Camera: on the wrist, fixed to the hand. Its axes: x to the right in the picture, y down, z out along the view.
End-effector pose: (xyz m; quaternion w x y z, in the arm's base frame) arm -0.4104 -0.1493 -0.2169 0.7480 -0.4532 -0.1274 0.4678
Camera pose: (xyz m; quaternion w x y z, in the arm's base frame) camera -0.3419 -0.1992 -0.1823 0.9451 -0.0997 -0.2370 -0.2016
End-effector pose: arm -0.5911 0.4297 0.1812 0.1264 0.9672 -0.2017 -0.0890
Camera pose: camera -0.5634 0.5121 0.2099 0.1680 -0.8388 -0.5173 0.0259
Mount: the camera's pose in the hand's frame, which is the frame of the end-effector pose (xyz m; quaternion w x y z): -0.0125 -0.0752 -0.0507 0.6880 0.2172 0.0811 -0.6877
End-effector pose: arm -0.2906 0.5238 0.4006 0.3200 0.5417 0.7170 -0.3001
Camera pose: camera -0.3676 0.5384 0.4479 0.1620 0.0265 -0.8266 0.5383
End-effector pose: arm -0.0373 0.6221 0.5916 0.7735 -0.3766 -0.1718 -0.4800
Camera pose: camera -0.1137 0.5726 0.5818 0.2978 0.0660 -0.4187 -0.8554
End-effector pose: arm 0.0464 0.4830 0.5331 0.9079 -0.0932 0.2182 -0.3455
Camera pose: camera -0.0294 0.4345 0.5163 0.3896 0.0110 0.0846 -0.9170
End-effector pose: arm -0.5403 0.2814 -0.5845 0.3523 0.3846 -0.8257 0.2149
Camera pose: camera -0.4543 0.2732 -0.5541 0.3736 0.8915 -0.2283 0.1161
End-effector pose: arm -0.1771 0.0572 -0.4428 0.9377 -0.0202 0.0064 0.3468
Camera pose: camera -0.1376 -0.0101 -0.4906 0.8875 0.1572 0.1419 -0.4093
